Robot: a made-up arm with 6 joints. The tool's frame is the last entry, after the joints.
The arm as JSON. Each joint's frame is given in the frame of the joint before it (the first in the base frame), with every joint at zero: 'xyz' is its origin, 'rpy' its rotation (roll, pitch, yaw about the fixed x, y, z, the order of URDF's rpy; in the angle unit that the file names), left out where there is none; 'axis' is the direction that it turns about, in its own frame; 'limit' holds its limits. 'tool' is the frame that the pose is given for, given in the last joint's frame.
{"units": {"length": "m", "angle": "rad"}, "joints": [
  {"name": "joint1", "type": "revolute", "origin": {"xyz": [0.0, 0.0, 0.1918]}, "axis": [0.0, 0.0, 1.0], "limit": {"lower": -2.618, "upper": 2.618}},
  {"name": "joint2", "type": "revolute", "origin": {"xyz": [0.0, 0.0, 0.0]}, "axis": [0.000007, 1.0, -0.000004], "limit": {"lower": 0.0, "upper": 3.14}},
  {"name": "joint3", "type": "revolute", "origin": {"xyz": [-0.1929, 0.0, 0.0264]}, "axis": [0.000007, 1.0, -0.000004], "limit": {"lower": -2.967, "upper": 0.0}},
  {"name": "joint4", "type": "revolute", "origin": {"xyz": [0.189, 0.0, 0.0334]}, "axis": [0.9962, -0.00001, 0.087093], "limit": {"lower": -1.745, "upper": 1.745}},
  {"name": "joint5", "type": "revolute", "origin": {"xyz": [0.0, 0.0, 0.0]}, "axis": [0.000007, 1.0, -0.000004], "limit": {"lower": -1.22, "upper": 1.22}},
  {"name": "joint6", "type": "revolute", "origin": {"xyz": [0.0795, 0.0, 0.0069]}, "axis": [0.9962, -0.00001, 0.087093], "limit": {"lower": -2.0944, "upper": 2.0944}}
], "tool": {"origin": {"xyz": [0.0, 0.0, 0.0], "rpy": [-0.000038, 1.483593, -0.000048]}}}
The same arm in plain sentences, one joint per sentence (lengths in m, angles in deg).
The arm has six revolute joints in a row. What follows holds with every joint at zero, and every direction is one of the base frame's. Joint 1 lies 0.1918 m along +z from the base frame's origin and rotates about +z, from -150.00 to 150.00 deg. Joint 2 lies at the same point as joint 1 and rotates about +y, from 0.00 to 179.91 deg. Joint 3 lies 0.1929 m along -x and 0.0264 m along +z from joint 2 and rotates about +y, from -170.00 to 0.00 deg. Joint 4 lies 0.1890 m along +x and 0.0334 m along +z from joint 3 and rotates about the direction (0.9962, 0, 0.0871), from -99.98 to 99.98 deg. Joint 5 lies at the same point as joint 4 and rotates about +y, from -69.90 to 69.90 deg. Joint 6 lies 0.0795 m along +x and 0.0069 m along +z from joint 5 and rotates about the direction (0.9962, 0, 0.0871), from -120.00 to 120.00 deg. The tool frame, which is the frame that the pose is given for, lies at the same point as joint 6; its axes are the base frame's turned by roll 0.00, pitch 85.00 and yaw 0.00 deg (as in URDF: about the fixed x, then y, then z).
